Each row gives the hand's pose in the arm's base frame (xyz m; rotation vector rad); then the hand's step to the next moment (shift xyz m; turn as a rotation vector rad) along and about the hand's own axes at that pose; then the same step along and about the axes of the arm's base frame.
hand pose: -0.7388 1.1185 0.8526 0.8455 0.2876 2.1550
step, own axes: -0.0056 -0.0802 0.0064 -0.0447 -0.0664 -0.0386
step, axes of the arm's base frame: 0.0544 0.0487 -0.0343 0.0350 0.0136 -0.0805
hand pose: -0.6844 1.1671 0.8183 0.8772 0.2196 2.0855
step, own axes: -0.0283 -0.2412 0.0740 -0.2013 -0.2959 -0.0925
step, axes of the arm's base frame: 0.2140 0.1195 -0.0659 0.2090 0.0470 -0.3012
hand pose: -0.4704 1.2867 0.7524 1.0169 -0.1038 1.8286
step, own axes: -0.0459 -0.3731 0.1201 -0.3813 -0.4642 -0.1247
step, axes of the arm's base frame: 0.3734 0.0940 -0.0865 0.3496 0.0167 -0.5039
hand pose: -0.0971 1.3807 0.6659 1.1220 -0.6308 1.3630
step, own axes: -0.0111 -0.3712 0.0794 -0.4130 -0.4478 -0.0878
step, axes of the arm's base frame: 0.3722 -0.0189 -0.0731 0.3378 -0.0323 -0.5135
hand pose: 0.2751 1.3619 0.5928 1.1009 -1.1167 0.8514
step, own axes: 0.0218 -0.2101 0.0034 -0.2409 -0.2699 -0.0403
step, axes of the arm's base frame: 0.2009 -0.0585 -0.0293 0.2023 -0.0316 -0.3009
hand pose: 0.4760 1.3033 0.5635 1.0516 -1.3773 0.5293
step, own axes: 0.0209 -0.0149 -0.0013 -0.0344 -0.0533 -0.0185
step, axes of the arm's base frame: 0.0168 -0.0115 0.0157 0.0479 -0.0009 -0.0455
